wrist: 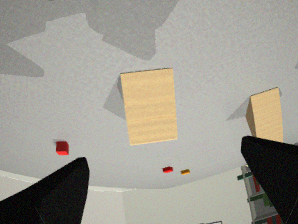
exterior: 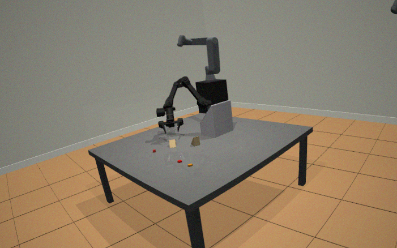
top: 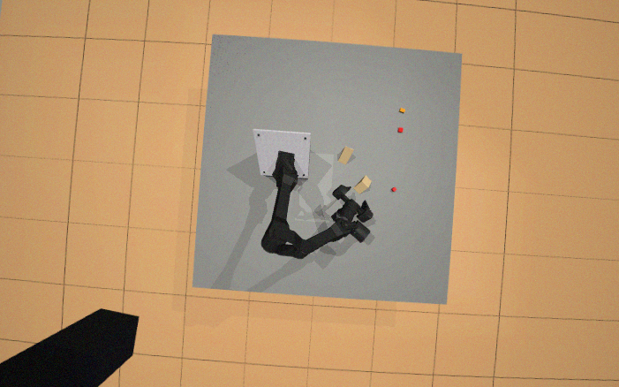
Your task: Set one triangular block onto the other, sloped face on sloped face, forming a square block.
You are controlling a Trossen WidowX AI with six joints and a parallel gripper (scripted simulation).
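Right now the tan triangular block is 6 cm below my gripper tip, 5 cm to the left of it and 4 cm ahead of it. Round my gripper tip: orange cube: 46 cm to the left, 17 cm ahead, 7 cm below.
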